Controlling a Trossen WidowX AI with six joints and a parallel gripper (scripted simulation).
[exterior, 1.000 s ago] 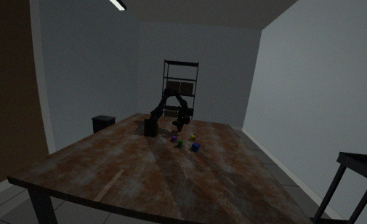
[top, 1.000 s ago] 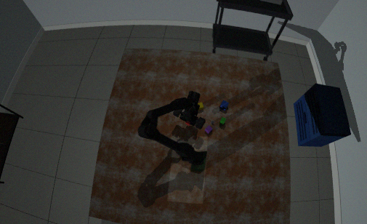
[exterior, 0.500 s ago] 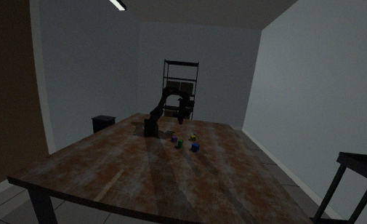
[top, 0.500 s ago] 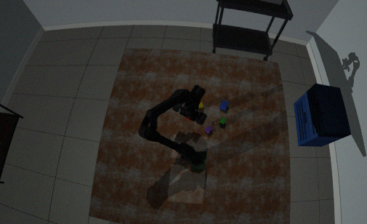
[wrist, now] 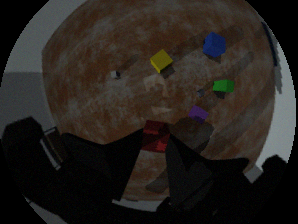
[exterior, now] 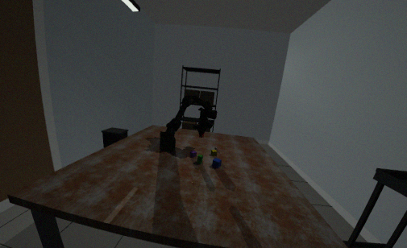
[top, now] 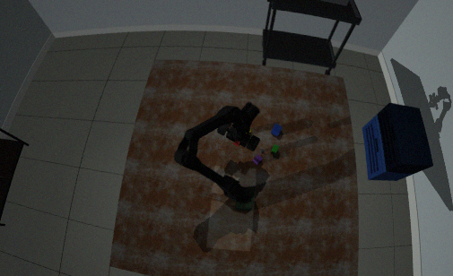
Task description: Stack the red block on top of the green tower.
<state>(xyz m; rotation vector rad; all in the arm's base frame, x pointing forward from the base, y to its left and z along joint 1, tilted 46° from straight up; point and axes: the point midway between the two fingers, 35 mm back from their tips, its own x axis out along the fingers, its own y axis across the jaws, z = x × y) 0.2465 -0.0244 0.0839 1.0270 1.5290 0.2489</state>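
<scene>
Now: the purple block 110 mm to the right of my gripper tip, 110 mm below it and 40 mm behind it. The rest, counted from my gripper tip: white speck 130 mm ahead, 120 mm below, 70 mm to the left; then red block right at my gripper tip; then yellow block 110 mm below, 110 mm ahead, 50 mm to the right.
</scene>
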